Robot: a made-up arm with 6 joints.
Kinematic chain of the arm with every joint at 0, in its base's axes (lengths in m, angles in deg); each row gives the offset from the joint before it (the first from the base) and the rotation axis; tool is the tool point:
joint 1: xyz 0 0 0.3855 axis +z
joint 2: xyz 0 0 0 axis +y
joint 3: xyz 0 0 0.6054 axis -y
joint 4: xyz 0 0 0 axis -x
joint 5: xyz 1.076 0 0 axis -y
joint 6: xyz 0 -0.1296 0 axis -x
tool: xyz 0 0 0
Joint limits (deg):
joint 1: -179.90..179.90
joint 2: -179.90..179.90
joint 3: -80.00..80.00
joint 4: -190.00..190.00
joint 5: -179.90..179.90
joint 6: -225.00..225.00
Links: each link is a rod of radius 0.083 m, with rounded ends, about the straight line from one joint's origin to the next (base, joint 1, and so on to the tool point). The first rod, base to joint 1, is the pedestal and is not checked.
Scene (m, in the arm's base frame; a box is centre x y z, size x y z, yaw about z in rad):
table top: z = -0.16
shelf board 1: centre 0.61 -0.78 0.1 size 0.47 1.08 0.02 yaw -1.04
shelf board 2: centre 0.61 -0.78 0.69 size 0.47 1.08 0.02 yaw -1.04
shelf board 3: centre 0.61 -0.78 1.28 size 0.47 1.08 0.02 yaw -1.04
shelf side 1: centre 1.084 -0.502 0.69 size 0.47 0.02 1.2 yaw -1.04
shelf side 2: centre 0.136 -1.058 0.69 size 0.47 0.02 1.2 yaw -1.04
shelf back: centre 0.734 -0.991 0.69 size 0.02 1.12 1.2 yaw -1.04
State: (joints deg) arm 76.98 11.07 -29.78 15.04 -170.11 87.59
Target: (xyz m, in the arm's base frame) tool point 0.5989 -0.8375 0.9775
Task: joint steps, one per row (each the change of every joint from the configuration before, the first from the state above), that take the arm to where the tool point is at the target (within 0.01 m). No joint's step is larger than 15 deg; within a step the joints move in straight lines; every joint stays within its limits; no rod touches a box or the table.
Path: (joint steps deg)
1: -14.03 -8.97 -2.03 -0.59 0.00 0.00
2: -14.03 -8.98 -2.02 -0.59 0.00 0.00
3: -14.03 -8.97 -2.03 -0.59 0.00 0.00
4: -14.03 -8.97 -2.03 -0.59 0.00 0.00
5: -14.03 -8.98 -2.02 -0.59 0.00 0.00
6: -14.03 -8.97 -2.03 -0.59 0.00 0.00
7: -14.03 -8.97 -2.03 -0.59 0.00 0.00
8: -14.03 -8.98 -2.03 -0.59 0.00 0.00
9: -3.04 13.89 9.65 0.89 0.00 0.00
10: -3.04 13.89 9.65 0.89 0.00 0.00
11: -3.04 13.89 9.65 0.88 0.00 0.00
12: -3.03 13.88 9.65 0.89 0.00 0.00

